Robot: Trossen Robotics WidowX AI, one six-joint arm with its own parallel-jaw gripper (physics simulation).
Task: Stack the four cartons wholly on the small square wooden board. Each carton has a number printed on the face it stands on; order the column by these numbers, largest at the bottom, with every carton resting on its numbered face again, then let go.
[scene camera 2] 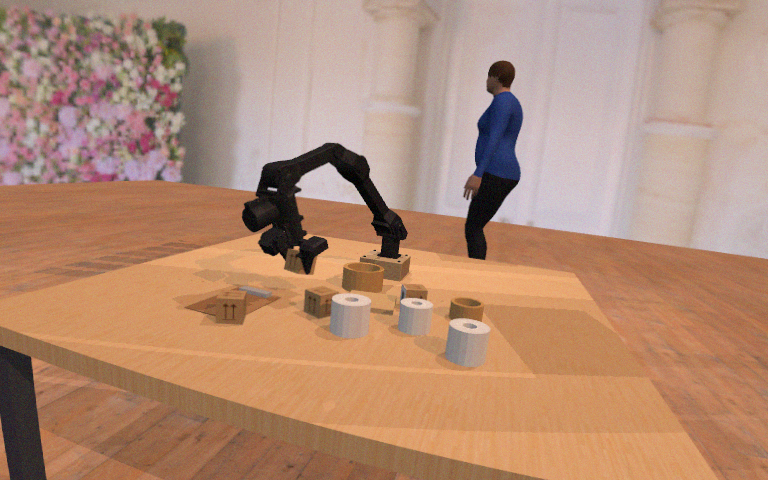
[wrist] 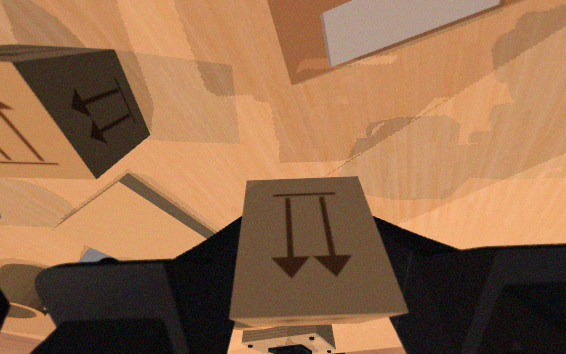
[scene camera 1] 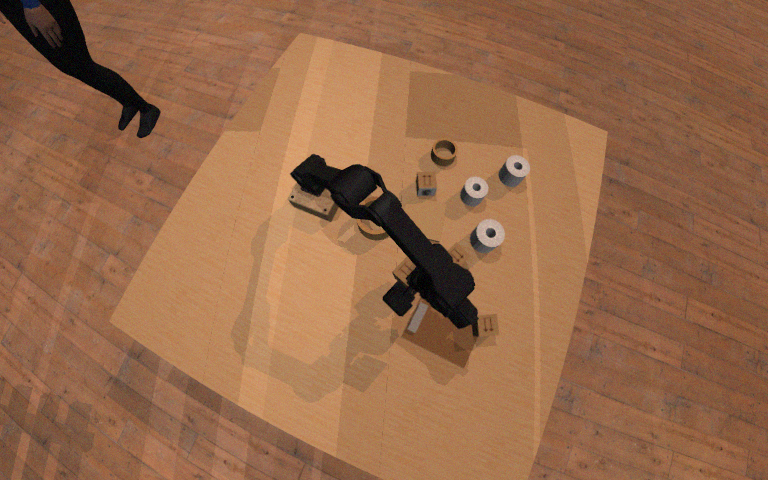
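Where they show: gripper, between the fingertips: [scene camera 2: 300, 271] [wrist: 300, 216] [scene camera 1: 407, 275]; arm's base, origin of its link: [scene camera 2: 389, 255] [wrist: 290, 349] [scene camera 1: 314, 184].
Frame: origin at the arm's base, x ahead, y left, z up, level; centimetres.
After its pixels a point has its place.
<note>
My gripper [scene camera 1: 412, 278] {x 35.2, y -14.1, z 0.3 cm} [scene camera 2: 296, 262] {x 35.2, y -14.1, z 0.3 cm} [wrist: 300, 216] {x 35.2, y -14.1, z 0.3 cm} is shut on a brown carton with two arrows [scene camera 1: 403, 270] {x 33.8, y -14.1, z 5.1 cm} [scene camera 2: 292, 259] {x 37.5, y -15.3, z 3.5 cm} [wrist: 315, 230] {x 37.6, y -15.3, z 3.2 cm}, held tilted above the table. Its numbered face does not show. A second carton [scene camera 1: 459, 255] {x 46.0, y -3.3, z -0.3 cm} [scene camera 2: 318, 301] {x 48.6, y -2.9, z -1.8 cm} [wrist: 85, 110] {x 44.6, y -6.2, z -1.9 cm} stands near the small square wooden board [scene camera 2: 370, 301] [wrist: 130, 215] {x 36.3, y 2.3, z -4.5 cm}, which is mostly hidden by the arm in scene camera 1. A third carton [scene camera 1: 488, 324] {x 59.3, y -17.5, z -0.1 cm} [scene camera 2: 231, 307] {x 61.5, y -16.2, z -1.9 cm} stands at the brown sheet's edge. A fourth carton [scene camera 1: 425, 181] {x 29.4, y 13.8, z -0.3 cm} [scene camera 2: 415, 290] {x 32.3, y 15.3, z -0.4 cm} stands behind the board in scene camera 2, a grey label on its side; its number is unreadable.
The brown sheet [scene camera 1: 447, 346] {x 52.5, y -26.6, z -5.5 cm} [scene camera 2: 203, 303] {x 54.8, y -28.3, z -5.5 cm} [wrist: 290, 45] {x 42.9, y -16.7, z -5.5 cm} bears a pale bar [scene camera 1: 417, 318] {x 42.1, y -22.9, z -4.5 cm} [scene camera 2: 254, 291] {x 43.3, y -22.2, z -4.5 cm} [wrist: 400, 30] {x 41.4, y -22.1, z -4.5 cm}. Three white rolls [scene camera 1: 487, 240] {x 51.5, y 3.3, z 1.1 cm} [scene camera 1: 473, 195] {x 43.8, y 14.9, z 0.3 cm} [scene camera 1: 512, 174] {x 52.7, y 26.4, z 0.6 cm} stand beyond the cartons. Two brown rings [scene camera 1: 372, 232] {x 21.8, y -6.9, z 0.2 cm} [scene camera 2: 362, 278] {x 26.0, y -0.3, z -1.5 cm} [scene camera 2: 466, 310] {x 34.9, y 28.1, z -2.3 cm} stand near the board and fourth carton.
</note>
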